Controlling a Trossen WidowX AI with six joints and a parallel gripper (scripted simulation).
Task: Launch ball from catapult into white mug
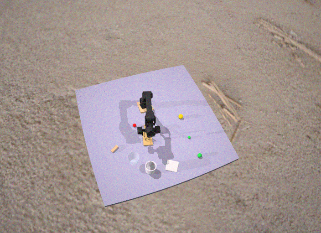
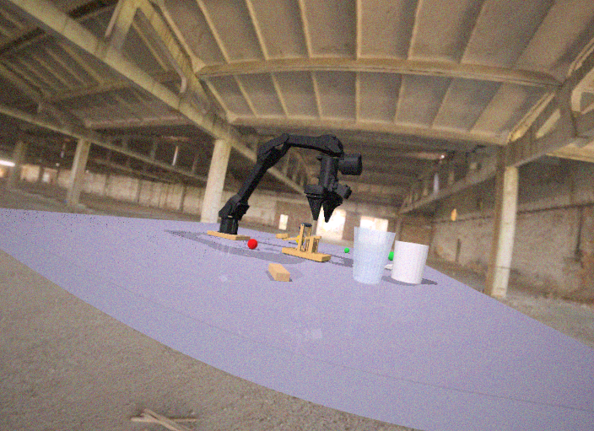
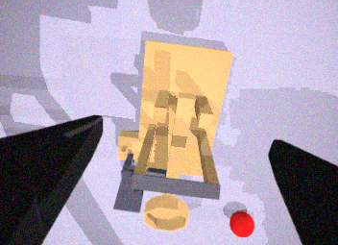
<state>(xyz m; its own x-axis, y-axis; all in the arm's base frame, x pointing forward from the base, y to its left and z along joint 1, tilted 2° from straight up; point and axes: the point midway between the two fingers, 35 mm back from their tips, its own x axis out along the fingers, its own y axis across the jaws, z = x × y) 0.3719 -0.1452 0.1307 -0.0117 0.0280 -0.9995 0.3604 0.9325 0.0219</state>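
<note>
My gripper tip is now 20 cm past the red ball, 11 cm above it and 4 cm to the left of it. From my gripper tip the other things lie so: wooden catapult (7 cm below, 6 cm behind, 4 cm to the left); then white mug (26 cm ahead, 11 cm to the right, 9 cm below); then clear glass (20 cm to the right, 13 cm ahead, 9 cm below).
</note>
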